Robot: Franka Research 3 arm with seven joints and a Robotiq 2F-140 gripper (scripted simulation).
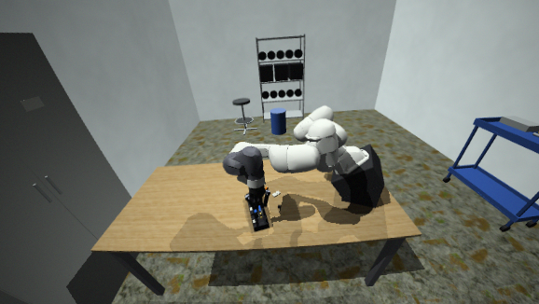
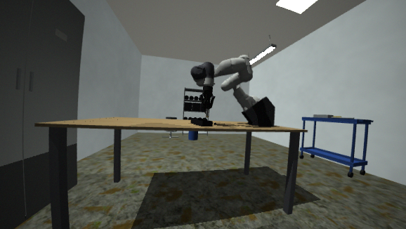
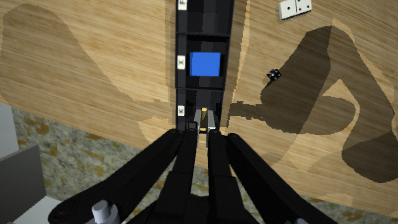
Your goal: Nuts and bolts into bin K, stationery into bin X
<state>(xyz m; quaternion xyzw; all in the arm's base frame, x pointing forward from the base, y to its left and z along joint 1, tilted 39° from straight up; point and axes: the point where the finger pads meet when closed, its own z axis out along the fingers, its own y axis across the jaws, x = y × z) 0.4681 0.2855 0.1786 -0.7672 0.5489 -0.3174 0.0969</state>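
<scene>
My hand is 3 cm short of the flat blue block, 8 cm to the left of it and 8 cm above it. Round my hand: brass bolt 1 cm to the left, 3 cm below; then grey piece 2 cm ahead, 8 cm to the right, 8 cm below; then black bin row 3 cm ahead, 8 cm to the right, 8 cm below.
</scene>
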